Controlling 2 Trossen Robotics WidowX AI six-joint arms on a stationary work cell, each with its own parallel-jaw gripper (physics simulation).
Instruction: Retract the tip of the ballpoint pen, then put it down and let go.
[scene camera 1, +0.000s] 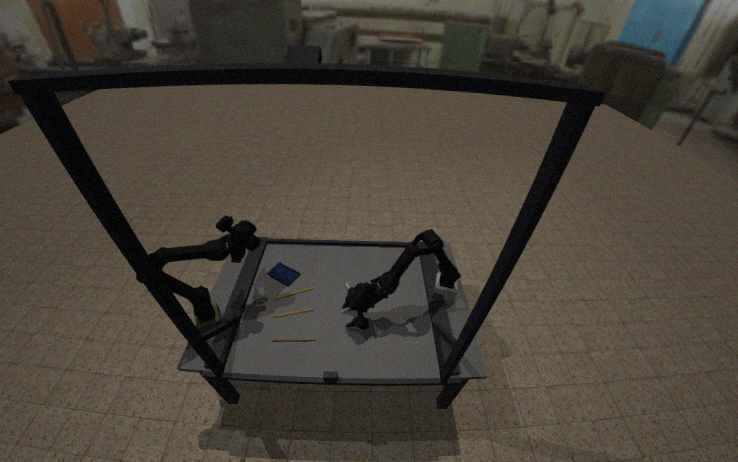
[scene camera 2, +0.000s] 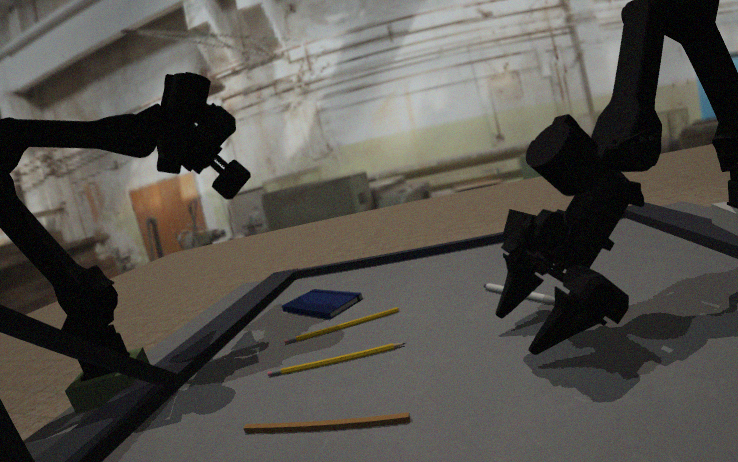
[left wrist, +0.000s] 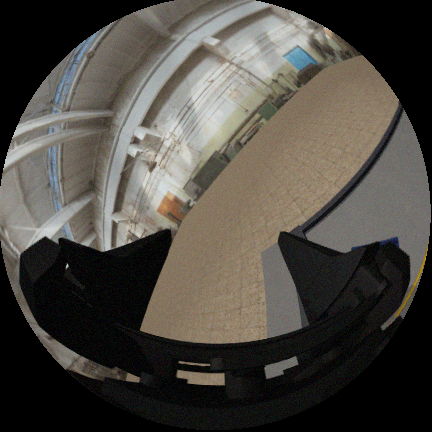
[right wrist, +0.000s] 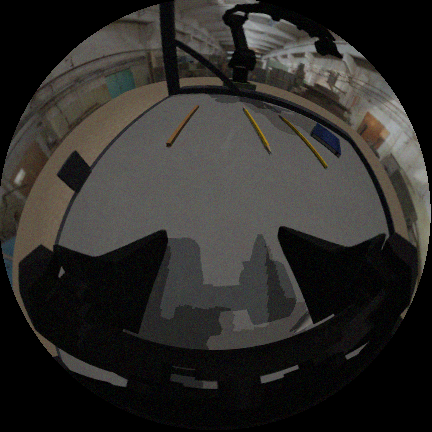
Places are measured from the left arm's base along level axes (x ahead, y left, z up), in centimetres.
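Pixels of known places: left gripper, fingertip midpoint: (scene camera 2: 216, 160) (left wrist: 226, 236); right gripper, fingertip midpoint: (scene camera 1: 344, 317) (scene camera 2: 513, 333) (right wrist: 223, 234); left arm's base at its link origin: (scene camera 1: 206, 315) (right wrist: 238, 81); right arm's base at its link origin: (scene camera 1: 446, 282).
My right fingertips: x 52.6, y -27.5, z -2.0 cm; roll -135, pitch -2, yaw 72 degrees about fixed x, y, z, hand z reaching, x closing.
Observation:
Ahead of a thing's pixels: the offset from my right fingertips to its top centre.
The white ballpoint pen @[dx +10.6, dy +10.4, dz -0.7 cm] (scene camera 1: 347, 284) (scene camera 2: 538, 297) lies on the grey table, partly hidden behind the right gripper. In scene camera 2 its rounded end sticks out at the left of the fingers; its other end is hidden, so the tip cannot be seen. My right gripper (scene camera 2: 517, 334) (right wrist: 223, 234) is open and empty, pointing down low over the table, with its fingertips on the near side of the pen in scene camera 2. My left gripper (left wrist: 226, 236) is open and empty, high above the table's left edge.
Two yellow pencils @[dx -14.3, dy +23.6, dz -1.3 cm] (scene camera 2: 342, 327) @[dx -18.1, dy +13.6, dz -1.2 cm] (scene camera 2: 337, 359) and an orange-brown stick @[dx -23.1, dy +1.4, dz -1.3 cm] (scene camera 1: 293, 340) (scene camera 2: 326, 423) (right wrist: 182, 126) lie left of the right gripper in the scene views. A blue book @[dx -14.6, dy +37.2, dz -0.8 cm] (scene camera 1: 283, 274) (scene camera 2: 321, 302) (right wrist: 327, 138) lies behind them. Dark frame posts (scene camera 1: 522, 239) rise at the table's sides.

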